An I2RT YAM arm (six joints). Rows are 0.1 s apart.
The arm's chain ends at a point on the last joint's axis. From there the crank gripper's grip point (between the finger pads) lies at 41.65 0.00 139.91 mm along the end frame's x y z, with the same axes.
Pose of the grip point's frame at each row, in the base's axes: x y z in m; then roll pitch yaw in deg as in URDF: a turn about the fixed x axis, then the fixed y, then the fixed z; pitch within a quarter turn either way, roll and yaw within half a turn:
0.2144, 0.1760, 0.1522, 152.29, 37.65, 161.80
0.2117, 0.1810, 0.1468, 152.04, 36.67, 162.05
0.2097, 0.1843, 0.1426, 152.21, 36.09, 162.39
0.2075, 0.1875, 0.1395, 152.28, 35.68, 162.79
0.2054, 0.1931, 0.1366, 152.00, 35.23, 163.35
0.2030, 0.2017, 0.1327, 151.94, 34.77, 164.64
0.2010, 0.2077, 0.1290, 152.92, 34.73, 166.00
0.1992, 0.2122, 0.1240, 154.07, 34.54, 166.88
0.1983, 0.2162, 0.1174, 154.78, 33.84, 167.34
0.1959, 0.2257, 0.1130, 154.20, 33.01, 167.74
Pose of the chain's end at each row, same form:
0.1535, 0.1275, 0.2757, 152.29, 37.65, 161.80
0.1531, 0.1310, 0.2708, 152.04, 36.67, 162.05
0.1526, 0.1340, 0.2672, 152.21, 36.09, 162.39
0.1516, 0.1367, 0.2644, 152.28, 35.68, 162.79
0.1509, 0.1408, 0.2615, 152.00, 35.23, 163.35
0.1507, 0.1478, 0.2579, 151.94, 34.77, 164.64
0.1499, 0.1548, 0.2551, 152.92, 34.73, 166.00
0.1492, 0.1610, 0.2513, 154.07, 34.54, 166.88
0.1502, 0.1659, 0.2457, 154.78, 33.84, 167.34
0.1500, 0.1734, 0.2413, 154.20, 33.01, 167.74

